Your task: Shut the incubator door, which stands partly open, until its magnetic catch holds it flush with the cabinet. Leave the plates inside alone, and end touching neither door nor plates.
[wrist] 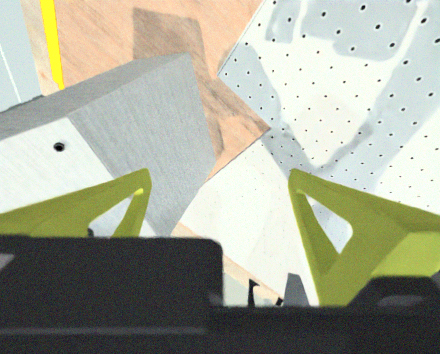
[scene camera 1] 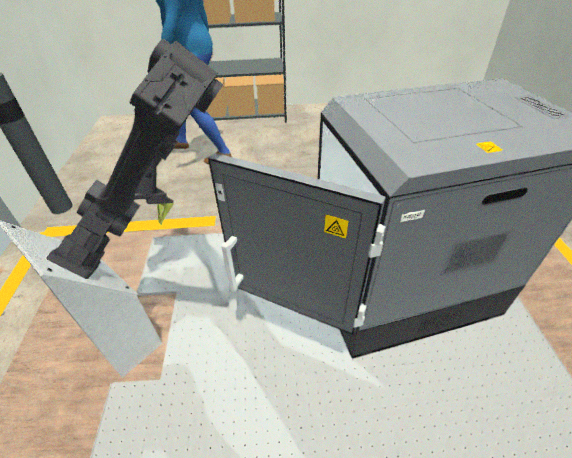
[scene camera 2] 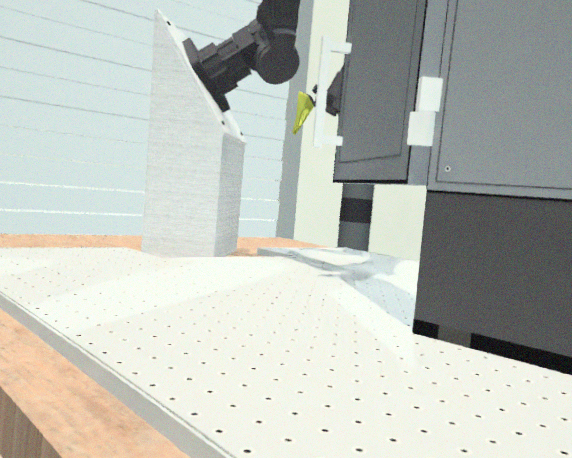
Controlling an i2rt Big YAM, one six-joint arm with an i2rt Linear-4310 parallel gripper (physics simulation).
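Pixels of known places: gripper, fingertip midpoint: (wrist: pixel 219 176) (scene camera 1: pixel 143 226); arm's base, origin of the base link: (scene camera 1: pixel 73 263) (scene camera 2: pixel 203 78).
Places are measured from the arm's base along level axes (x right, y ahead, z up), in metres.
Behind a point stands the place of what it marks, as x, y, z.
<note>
The grey incubator (scene camera 1: pixel 465 215) {-0.080, 0.771, 0.136} (scene camera 2: pixel 505 100) {-0.041, 0.677, -0.095} stands at the right. Its dark door (scene camera 1: pixel 290 250) {-0.055, 0.460, 0.038} (scene camera 2: pixel 377 100) {-0.046, 0.487, -0.076} is swung well open, with a gap to the cabinet in the first scene view. The white handle (scene camera 1: pixel 229 265) {-0.060, 0.325, -0.031} (scene camera 2: pixel 321 95) {-0.063, 0.327, -0.053} is near the door's free edge. My gripper (scene camera 1: pixel 164 212) (scene camera 2: pixel 301 114) (wrist: pixel 219 176) {-0.227, 0.026, -0.095} is open and empty, its yellow-green fingers wide apart in the wrist view. In the first scene view it hangs left of the door's free edge, apart from it. In the second scene view the door partly hides it. The plates do not show.
The arm's slanted grey pedestal (scene camera 1: pixel 100 310) {0.062, 0.068, -0.071} (scene camera 2: pixel 185 175) {0.045, 0.078, -0.177} (wrist: pixel 150 120) {-0.099, -0.042, -0.188} stands at the left, close to the gripper. A perforated board (scene camera 1: pixel 300 400) {0.102, 0.499, -0.308} (scene camera 2: pixel 280 350) {0.136, 0.651, -0.308} (wrist: pixel 340 95) {-0.276, 0.095, -0.308} lies under the incubator. A dark post (scene camera 1: pixel 35 155), a shelf rack (scene camera 1: pixel 247 67) and a person (scene camera 1: pixel 187 30) are behind.
</note>
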